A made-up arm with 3 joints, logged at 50 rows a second.
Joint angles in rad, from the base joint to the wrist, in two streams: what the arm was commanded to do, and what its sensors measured. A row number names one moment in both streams.
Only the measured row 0 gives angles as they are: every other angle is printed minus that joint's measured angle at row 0.
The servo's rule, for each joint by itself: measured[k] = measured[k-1] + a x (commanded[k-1-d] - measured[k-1]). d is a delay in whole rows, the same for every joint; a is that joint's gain. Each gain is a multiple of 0.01, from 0.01 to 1. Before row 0 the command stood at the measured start. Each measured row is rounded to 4 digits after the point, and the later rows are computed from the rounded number. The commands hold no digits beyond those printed.
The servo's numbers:
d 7
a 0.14 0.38 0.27
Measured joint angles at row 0:
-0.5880 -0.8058 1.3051
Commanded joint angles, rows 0 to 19:
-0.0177 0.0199 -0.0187
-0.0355 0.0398 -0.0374
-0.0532 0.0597 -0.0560
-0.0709 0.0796 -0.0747
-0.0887 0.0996 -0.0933
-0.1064 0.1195 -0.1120
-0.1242 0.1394 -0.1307
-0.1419 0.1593 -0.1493
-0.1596 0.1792 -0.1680
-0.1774 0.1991 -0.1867
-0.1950 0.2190 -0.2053
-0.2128 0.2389 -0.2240
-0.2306 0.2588 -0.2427
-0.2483 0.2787 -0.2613
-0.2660 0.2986 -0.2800
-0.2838 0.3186 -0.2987
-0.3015 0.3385 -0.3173
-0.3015 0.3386 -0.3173
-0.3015 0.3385 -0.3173
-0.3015 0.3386 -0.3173
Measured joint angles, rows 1 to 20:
0.0000 0.0000 0.0000
0.0000 0.0000 0.0000
0.0000 0.0000 0.0000
0.0000 0.0000 0.0000
0.0000 0.0000 0.0000
0.0000 0.0000 0.0000
0.0000 0.0000 0.0000
-0.0025 0.0076 -0.0050
-0.0071 0.0198 -0.0137
-0.0136 0.0350 -0.0251
-0.0216 0.0519 -0.0385
-0.0310 0.0700 -0.0533
-0.0416 0.0888 -0.0691
-0.0532 0.1080 -0.0857
-0.0656 0.1275 -0.1029
-0.0788 0.1471 -0.1205
-0.0926 0.1669 -0.1384
-0.1069 0.1867 -0.1565
-0.1217 0.2065 -0.1747
-0.1369 0.2264 -0.1931

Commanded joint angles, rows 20 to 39:
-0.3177 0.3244 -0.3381
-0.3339 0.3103 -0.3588
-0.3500 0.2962 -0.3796
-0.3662 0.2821 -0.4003
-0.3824 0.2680 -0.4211
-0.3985 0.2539 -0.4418
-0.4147 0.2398 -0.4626
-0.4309 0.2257 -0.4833
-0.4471 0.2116 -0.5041
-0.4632 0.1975 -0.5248
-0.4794 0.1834 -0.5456
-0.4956 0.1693 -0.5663
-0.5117 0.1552 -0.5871
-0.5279 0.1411 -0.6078
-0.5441 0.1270 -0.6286
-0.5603 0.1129 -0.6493
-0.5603 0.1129 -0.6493
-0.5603 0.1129 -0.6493
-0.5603 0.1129 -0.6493
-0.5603 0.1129 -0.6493
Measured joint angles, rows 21 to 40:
-0.1525 0.2463 -0.2115
-0.1684 0.2662 -0.2300
-0.1846 0.2861 -0.2485
-0.2010 0.3060 -0.2671
-0.2151 0.3184 -0.2807
-0.2272 0.3260 -0.2906
-0.2376 0.3308 -0.2978
-0.2488 0.3284 -0.3087
-0.2607 0.3215 -0.3222
-0.2732 0.3119 -0.3377
-0.2862 0.3006 -0.3546
-0.2997 0.2882 -0.3726
-0.3135 0.2752 -0.3913
-0.3277 0.2617 -0.4106
-0.3421 0.2480 -0.4302
-0.3568 0.2342 -0.4502
-0.3717 0.2203 -0.4703
-0.3868 0.2063 -0.4906
-0.4020 0.1922 -0.5110
-0.4174 0.1781 -0.5315

